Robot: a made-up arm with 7 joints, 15 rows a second.
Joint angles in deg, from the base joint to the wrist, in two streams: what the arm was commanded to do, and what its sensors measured. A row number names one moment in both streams.
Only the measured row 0 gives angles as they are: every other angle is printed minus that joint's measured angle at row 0.
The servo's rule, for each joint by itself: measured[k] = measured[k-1] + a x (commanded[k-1-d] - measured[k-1]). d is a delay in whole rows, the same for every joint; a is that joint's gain. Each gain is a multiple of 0.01, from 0.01 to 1. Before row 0 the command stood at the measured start. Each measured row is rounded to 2 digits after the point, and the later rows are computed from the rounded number. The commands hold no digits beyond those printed.
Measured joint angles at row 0:
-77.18 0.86 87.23 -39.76 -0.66 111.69 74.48
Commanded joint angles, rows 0 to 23:
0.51 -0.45 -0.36 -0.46 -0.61 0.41 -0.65
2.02 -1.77 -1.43 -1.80 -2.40 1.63 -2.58
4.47 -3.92 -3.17 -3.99 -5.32 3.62 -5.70
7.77 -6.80 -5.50 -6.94 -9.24 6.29 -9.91
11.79 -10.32 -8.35 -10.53 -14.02 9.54 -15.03
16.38 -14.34 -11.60 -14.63 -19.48 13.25 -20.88
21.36 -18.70 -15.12 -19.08 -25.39 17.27 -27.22
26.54 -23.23 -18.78 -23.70 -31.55 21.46 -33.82
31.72 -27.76 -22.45 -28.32 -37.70 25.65 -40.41
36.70 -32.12 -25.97 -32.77 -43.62 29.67 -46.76
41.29 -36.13 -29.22 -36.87 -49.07 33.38 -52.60
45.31 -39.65 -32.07 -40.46 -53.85 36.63 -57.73
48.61 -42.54 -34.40 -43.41 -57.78 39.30 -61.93
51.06 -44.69 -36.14 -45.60 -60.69 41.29 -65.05
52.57 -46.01 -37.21 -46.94 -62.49 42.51 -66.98
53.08 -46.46 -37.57 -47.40 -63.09 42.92 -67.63
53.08 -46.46 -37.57 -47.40 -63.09 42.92 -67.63
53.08 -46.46 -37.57 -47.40 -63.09 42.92 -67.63
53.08 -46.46 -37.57 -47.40 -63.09 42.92 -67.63
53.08 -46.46 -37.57 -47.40 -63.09 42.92 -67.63
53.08 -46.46 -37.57 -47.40 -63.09 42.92 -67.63
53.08 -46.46 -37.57 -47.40 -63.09 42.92 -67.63
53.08 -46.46 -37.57 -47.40 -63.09 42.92 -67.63
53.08 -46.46 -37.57 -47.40 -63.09 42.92 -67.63
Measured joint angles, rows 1 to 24:
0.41 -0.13 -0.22 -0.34 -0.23 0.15 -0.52
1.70 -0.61 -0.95 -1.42 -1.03 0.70 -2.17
3.92 -1.57 -2.28 -3.32 -2.62 1.78 -4.99
7.00 -3.09 -4.21 -6.00 -5.07 3.45 -8.93
10.83 -5.19 -6.69 -9.35 -8.38 5.70 -13.81
15.27 -7.84 -9.64 -13.26 -12.49 8.49 -19.47
20.14 -10.99 -12.93 -17.57 -17.26 11.74 -25.67
25.26 -14.54 -16.44 -22.11 -22.55 15.34 -32.19
30.43 -18.37 -20.05 -26.71 -28.16 19.15 -38.77
35.45 -22.36 -23.60 -31.19 -33.88 23.04 -45.16
40.12 -26.35 -26.97 -35.39 -39.50 26.87 -51.11
44.27 -30.21 -30.03 -39.14 -44.81 30.48 -56.41
47.74 -33.79 -32.65 -42.30 -49.61 33.74 -60.83
50.40 -36.95 -34.74 -44.74 -53.71 36.53 -64.21
52.14 -39.58 -36.22 -46.37 -56.96 38.74 -66.43
52.89 -41.58 -37.03 -47.13 -59.23 40.29 -67.39
53.04 -43.00 -37.35 -47.33 -60.66 41.26 -67.58
53.07 -44.00 -37.48 -47.38 -61.56 41.87 -67.62
53.08 -44.71 -37.53 -47.39 -62.13 42.26 -67.63
53.08 -45.22 -37.55 -47.40 -62.49 42.50 -67.63
53.08 -45.58 -37.56 -47.40 -62.71 42.66 -67.63
53.08 -45.84 -37.57 -47.40 -62.85 42.76 -67.63
53.08 -46.02 -37.57 -47.40 -62.94 42.82 -67.63
53.08 -46.15 -37.57 -47.40 -63.00 42.86 -67.63
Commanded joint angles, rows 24 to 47:
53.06 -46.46 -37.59 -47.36 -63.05 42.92 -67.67
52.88 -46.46 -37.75 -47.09 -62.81 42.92 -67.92
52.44 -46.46 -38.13 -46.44 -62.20 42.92 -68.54
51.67 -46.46 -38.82 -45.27 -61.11 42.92 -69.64
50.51 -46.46 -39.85 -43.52 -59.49 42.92 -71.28
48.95 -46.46 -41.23 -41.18 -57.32 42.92 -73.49
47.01 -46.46 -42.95 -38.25 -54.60 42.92 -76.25
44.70 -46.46 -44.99 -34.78 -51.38 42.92 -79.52
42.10 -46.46 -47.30 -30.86 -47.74 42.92 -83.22
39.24 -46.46 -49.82 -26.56 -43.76 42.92 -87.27
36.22 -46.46 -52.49 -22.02 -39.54 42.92 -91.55
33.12 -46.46 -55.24 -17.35 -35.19 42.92 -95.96
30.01 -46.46 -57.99 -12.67 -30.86 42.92 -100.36
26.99 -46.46 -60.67 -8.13 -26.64 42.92 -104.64
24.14 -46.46 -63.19 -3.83 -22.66 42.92 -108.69
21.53 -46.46 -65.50 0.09 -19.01 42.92 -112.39
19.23 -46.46 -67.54 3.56 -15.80 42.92 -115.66
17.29 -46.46 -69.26 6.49 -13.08 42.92 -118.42
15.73 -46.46 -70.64 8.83 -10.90 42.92 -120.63
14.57 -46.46 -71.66 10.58 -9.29 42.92 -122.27
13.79 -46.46 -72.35 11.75 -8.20 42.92 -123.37
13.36 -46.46 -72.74 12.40 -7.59 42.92 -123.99
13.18 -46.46 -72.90 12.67 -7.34 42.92 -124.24
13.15 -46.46 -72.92 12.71 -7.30 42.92 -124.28
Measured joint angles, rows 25 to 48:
53.06 -46.24 -37.58 -47.37 -63.02 42.88 -67.66
52.92 -46.30 -37.68 -47.16 -62.94 42.89 -67.87
52.54 -46.35 -37.95 -46.63 -62.67 42.90 -68.41
51.84 -46.38 -38.47 -45.62 -62.09 42.91 -69.39
50.78 -46.40 -39.30 -44.07 -61.13 42.91 -70.90
49.32 -46.42 -40.46 -41.93 -59.72 42.91 -72.97
47.47 -46.43 -41.95 -39.21 -57.83 42.91 -75.59
45.25 -46.44 -43.77 -35.93 -55.44 42.91 -78.73
42.73 -46.45 -45.89 -32.18 -52.59 42.91 -82.32
39.94 -46.45 -48.25 -28.02 -49.32 42.91 -86.28
36.96 -46.45 -50.79 -23.58 -45.70 42.91 -90.50
33.89 -46.45 -53.46 -18.97 -41.81 42.91 -94.87
30.79 -46.45 -56.18 -14.31 -37.76 42.91 -99.26
27.75 -46.45 -58.87 -9.74 -33.65 42.91 -103.56
24.86 -46.45 -61.46 -5.37 -29.58 42.91 -107.66
22.20 -46.45 -63.88 -1.33 -25.67 42.91 -111.44
19.82 -46.45 -66.08 2.29 -22.02 42.91 -114.82
17.80 -46.45 -67.99 5.40 -18.71 42.91 -117.70
16.14 -46.45 -69.58 7.94 -15.82 42.91 -120.04
14.88 -46.45 -70.83 9.89 -13.40 42.91 -121.82
14.01 -46.45 -71.74 11.27 -11.48 42.91 -123.06
13.49 -46.45 -72.34 12.11 -10.04 42.91 -123.80
13.24 -46.45 -72.68 12.52 -9.04 42.91 -124.15
13.17 -46.45 -72.82 12.66 -8.40 42.91 -124.25

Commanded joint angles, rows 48 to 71:
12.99 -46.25 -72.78 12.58 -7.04 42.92 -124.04
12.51 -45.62 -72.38 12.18 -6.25 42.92 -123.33
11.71 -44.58 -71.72 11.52 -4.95 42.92 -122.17
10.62 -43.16 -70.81 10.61 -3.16 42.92 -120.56
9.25 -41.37 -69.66 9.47 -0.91 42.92 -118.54
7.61 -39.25 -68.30 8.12 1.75 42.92 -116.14
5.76 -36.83 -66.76 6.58 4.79 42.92 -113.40
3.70 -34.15 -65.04 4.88 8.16 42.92 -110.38
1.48 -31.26 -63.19 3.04 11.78 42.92 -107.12
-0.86 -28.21 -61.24 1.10 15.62 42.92 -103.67
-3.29 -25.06 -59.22 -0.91 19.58 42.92 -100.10
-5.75 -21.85 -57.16 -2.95 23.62 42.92 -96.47
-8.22 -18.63 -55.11 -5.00 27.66 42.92 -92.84
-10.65 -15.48 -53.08 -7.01 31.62 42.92 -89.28
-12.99 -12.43 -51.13 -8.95 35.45 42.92 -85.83
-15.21 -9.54 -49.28 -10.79 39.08 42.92 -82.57
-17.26 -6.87 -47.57 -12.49 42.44 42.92 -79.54
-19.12 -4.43 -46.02 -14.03 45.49 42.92 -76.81
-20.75 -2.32 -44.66 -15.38 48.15 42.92 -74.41
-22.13 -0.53 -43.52 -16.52 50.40 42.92 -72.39
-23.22 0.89 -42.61 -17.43 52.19 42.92 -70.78
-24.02 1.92 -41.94 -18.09 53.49 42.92 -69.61
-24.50 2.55 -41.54 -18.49 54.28 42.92 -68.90
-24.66 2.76 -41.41 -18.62 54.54 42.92 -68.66
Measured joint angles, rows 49 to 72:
13.03 -46.39 -72.80 12.60 -7.90 42.91 -124.08
12.61 -46.17 -72.55 12.29 -7.29 42.91 -123.48
11.89 -45.71 -72.05 11.72 -6.42 42.91 -122.43
10.87 -44.97 -71.31 10.90 -5.21 42.91 -120.93
9.57 -43.93 -70.32 9.84 -3.62 42.91 -119.02
8.00 -42.57 -69.11 8.57 -1.63 42.91 -116.72
6.21 -40.91 -67.70 7.10 0.75 42.91 -114.06
4.20 -38.95 -66.10 5.46 3.49 42.91 -111.12
2.02 -36.72 -64.35 3.67 6.56 42.91 -107.92
-0.28 -34.25 -62.48 1.77 9.91 42.91 -104.52
-2.69 -31.58 -60.52 -0.21 13.49 42.91 -100.98
-5.14 -28.76 -58.50 -2.24 17.24 42.91 -97.37
-7.60 -25.82 -56.47 -4.28 21.10 42.91 -93.75
-10.04 -22.82 -54.44 -6.30 24.99 42.91 -90.17
-12.40 -19.81 -52.45 -8.26 28.86 42.91 -86.70
-14.65 -16.83 -50.55 -10.13 32.64 42.91 -83.40
-16.74 -13.94 -48.76 -11.88 36.27 42.91 -80.31
-18.64 -11.18 -47.12 -13.47 39.68 42.91 -77.51
-20.33 -8.61 -45.64 -14.88 42.81 42.91 -75.03
-21.77 -6.27 -44.37 -16.09 45.62 42.91 -72.92
-22.93 -4.19 -43.31 -17.08 48.05 42.91 -71.21
-23.80 -2.42 -42.49 -17.83 50.06 42.91 -69.93
-24.36 -0.98 -41.92 -18.32 51.62 42.91 -69.11
-24.60 0.10 -41.61 -18.54 52.70 42.91 -68.75

